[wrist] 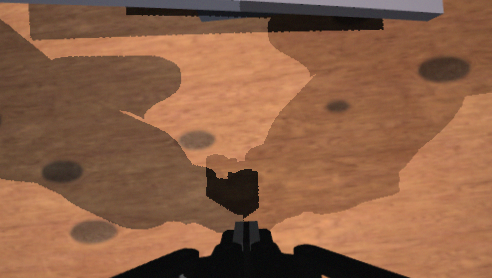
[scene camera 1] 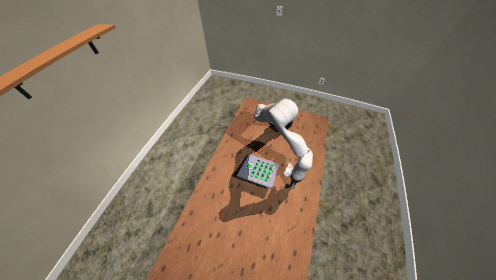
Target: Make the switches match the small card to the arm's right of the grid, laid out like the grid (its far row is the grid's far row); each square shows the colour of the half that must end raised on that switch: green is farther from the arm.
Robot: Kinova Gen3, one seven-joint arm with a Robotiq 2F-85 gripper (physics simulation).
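Note:
A grey switch panel (scene camera 1: 242, 175) lies on the table, with a grid of green-marked switches (scene camera 1: 262, 171) on it. The small card (scene camera 1: 250, 166) sits on the panel beside the grid, at its left in the scene view; its squares are too small to read. Which halves of the switches are raised cannot be told. The panel's edge (wrist: 320, 7) crosses the top of the wrist view; the switches and card do not show there. My gripper (scene camera 1: 293, 186) (wrist: 247, 237) is shut and empty, to the right of the panel in the scene view and apart from it.
The wooden table (scene camera 1: 235, 250) (wrist: 400, 240) carries the arm's base at its far end. The arm's shadows fall across the table around the panel. A wooden shelf (scene camera 1: 55, 52) is on the left wall, away from the table.

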